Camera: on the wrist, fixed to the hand. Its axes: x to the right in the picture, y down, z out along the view.
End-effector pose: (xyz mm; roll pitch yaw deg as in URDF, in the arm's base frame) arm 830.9 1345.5 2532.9 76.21 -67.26 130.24
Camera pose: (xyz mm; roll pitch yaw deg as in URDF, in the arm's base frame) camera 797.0 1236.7 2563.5 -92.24 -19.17 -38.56
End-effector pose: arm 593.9 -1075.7 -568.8 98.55 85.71 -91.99
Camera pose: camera 653.4 -1177.6 -565.9 94.42 -6.77 -125.12
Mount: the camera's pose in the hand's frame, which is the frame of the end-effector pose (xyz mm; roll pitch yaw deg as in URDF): 4.6 89.2 -77.1 0.64 -24.34 93.48
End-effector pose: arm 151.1 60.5 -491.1 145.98 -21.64 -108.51
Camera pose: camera 133.9 106.0 -383.6 -155.57 -7.76 154.94
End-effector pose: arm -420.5 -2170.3 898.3 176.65 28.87 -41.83
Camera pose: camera -444.3 -2262.4 968.0 150.65 16.68 -145.20
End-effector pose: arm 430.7 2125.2 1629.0 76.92 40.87 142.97
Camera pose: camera 334.3 2078.6 1678.5 105.68 -50.95 124.88
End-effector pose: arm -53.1 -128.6 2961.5 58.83 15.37 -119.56
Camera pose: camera 37.5 -196.2 2995.4 63.77 -76.09 -90.15
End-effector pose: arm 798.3 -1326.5 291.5 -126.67 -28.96 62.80
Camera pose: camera 908.2 -1364.6 271.4 -111.05 61.69 36.18
